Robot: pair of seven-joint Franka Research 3 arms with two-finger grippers.
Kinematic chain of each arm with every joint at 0, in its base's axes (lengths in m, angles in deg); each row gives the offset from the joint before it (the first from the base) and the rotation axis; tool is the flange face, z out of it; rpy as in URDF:
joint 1: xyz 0 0 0.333 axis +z
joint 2: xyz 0 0 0 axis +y
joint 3: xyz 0 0 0.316 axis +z
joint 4: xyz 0.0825 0 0 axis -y
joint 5: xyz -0.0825 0 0.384 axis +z
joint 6: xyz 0 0 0 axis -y
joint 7: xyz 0.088 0 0 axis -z
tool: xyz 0 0 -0.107 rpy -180 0 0
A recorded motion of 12 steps. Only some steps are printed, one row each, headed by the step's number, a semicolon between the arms.
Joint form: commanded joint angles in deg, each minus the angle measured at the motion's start. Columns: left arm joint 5, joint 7, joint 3, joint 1, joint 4, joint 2, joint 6; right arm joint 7, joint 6, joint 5, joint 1, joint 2, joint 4, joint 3.
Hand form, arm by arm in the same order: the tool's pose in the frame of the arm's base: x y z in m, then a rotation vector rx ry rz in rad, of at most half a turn. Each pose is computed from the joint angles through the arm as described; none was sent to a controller.
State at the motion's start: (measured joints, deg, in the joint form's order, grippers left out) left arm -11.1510 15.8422 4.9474 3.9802 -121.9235 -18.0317 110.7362; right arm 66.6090 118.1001 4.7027 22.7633 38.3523 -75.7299 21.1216
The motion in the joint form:
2: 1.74 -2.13 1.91 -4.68 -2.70 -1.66 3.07; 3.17 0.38 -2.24 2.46 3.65 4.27 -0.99
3: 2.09 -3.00 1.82 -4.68 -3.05 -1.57 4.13; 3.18 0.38 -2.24 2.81 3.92 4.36 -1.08
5: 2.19 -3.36 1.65 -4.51 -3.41 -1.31 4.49; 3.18 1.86 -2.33 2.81 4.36 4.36 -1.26
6: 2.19 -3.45 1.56 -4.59 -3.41 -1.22 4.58; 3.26 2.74 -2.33 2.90 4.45 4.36 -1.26
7: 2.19 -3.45 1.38 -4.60 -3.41 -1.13 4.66; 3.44 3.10 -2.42 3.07 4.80 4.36 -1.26
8: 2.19 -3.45 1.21 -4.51 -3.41 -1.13 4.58; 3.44 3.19 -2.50 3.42 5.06 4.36 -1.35
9: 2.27 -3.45 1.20 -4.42 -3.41 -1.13 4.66; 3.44 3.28 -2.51 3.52 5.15 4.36 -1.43
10: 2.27 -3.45 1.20 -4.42 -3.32 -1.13 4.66; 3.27 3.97 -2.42 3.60 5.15 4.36 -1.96
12: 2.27 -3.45 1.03 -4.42 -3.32 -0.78 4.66; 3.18 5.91 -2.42 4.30 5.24 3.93 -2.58
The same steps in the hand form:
2: 0.4654 0.0453 0.5469 2.9602 -0.1195 0.2710; 0.5766 0.4865 0.3599 -2.7767 0.7743 0.2264
3: 0.4668 0.0453 0.5450 2.9672 -0.0992 0.2839; 0.5746 0.4894 0.3570 -2.7808 0.7695 0.2303
5: 0.4675 0.0453 0.5404 2.9705 -0.0889 0.2761; 0.5783 0.4892 0.3535 -2.7665 0.7749 0.2119
6: 0.4681 0.0439 0.5399 2.9709 -0.0905 0.2756; 0.5789 0.4907 0.3538 -2.7557 0.7751 0.2006
7: 0.4687 0.0423 0.5393 2.9717 -0.0949 0.2750; 0.5782 0.4927 0.3499 -2.7552 0.7768 0.2014
8: 0.4686 0.0414 0.5392 2.9725 -0.0971 0.2728; 0.5760 0.4956 0.3465 -2.7603 0.7711 0.2035
9: 0.4687 0.0422 0.5394 2.9741 -0.0956 0.2749; 0.5758 0.4961 0.3453 -2.7611 0.7708 0.2030
10: 0.4689 0.0422 0.5402 2.9741 -0.0958 0.2772; 0.5794 0.4936 0.3454 -2.7544 0.7755 0.1865
12: 0.4702 0.0407 0.5373 2.9754 -0.0994 0.2678; 0.5787 0.4973 0.3427 -2.7429 0.7688 0.1587

